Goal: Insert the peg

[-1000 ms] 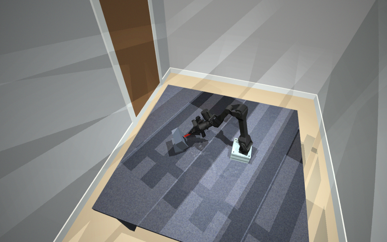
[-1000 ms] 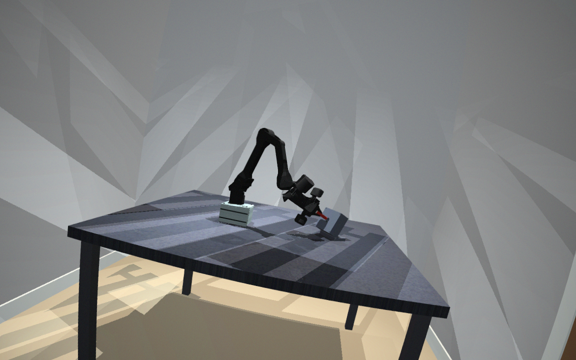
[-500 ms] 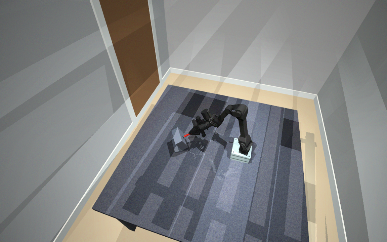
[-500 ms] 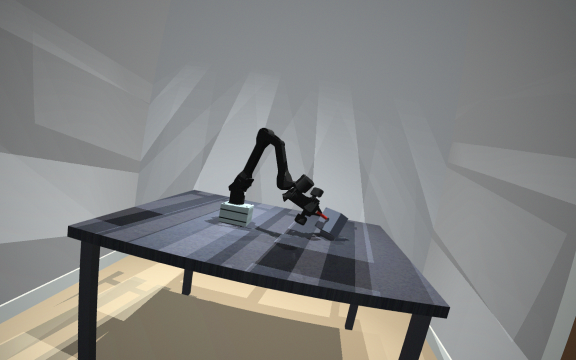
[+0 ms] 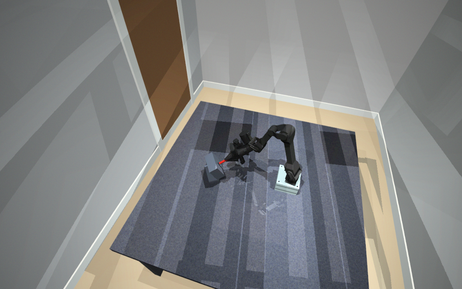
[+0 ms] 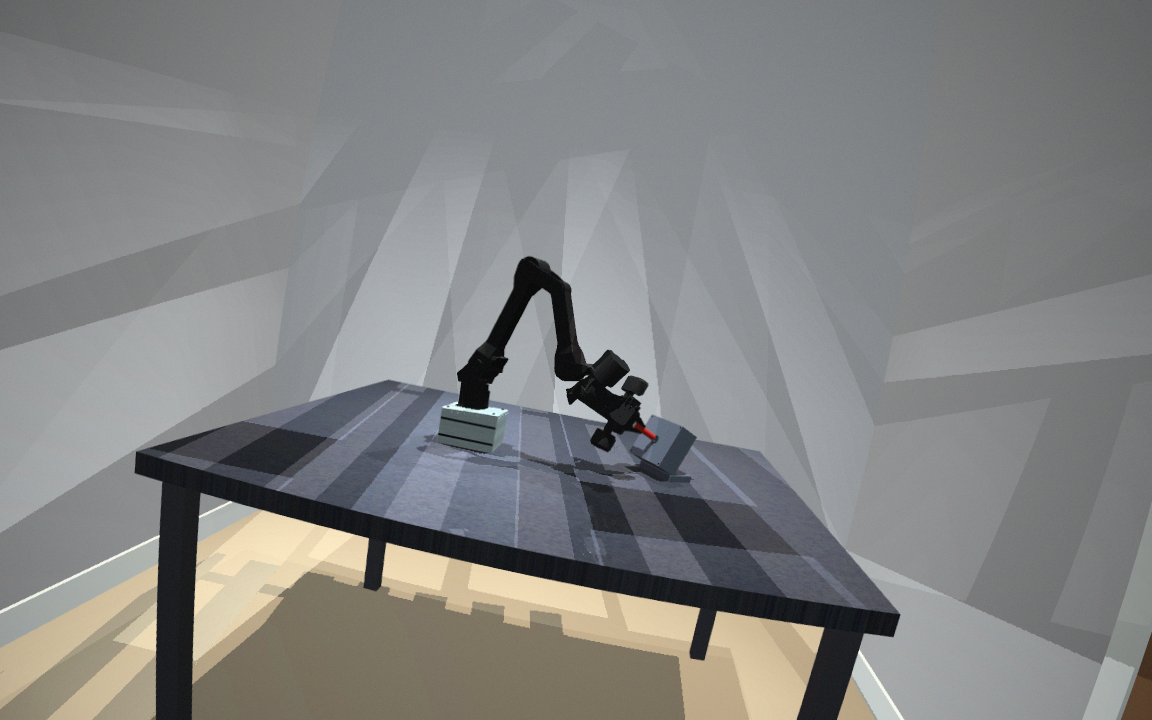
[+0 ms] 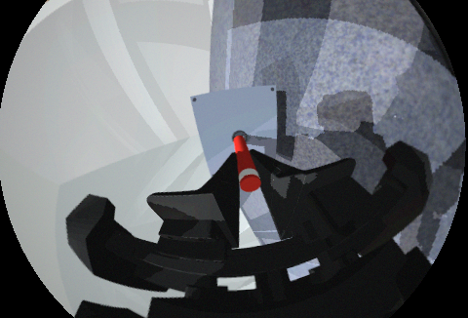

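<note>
My gripper tip is now 5 cm short of the grey sloped panel, 4 cm to the right of it and 3 cm above it. Also, from my gripper tip: red round peg (1 cm to the right, 1 cm behind, 1 cm above).
</note>
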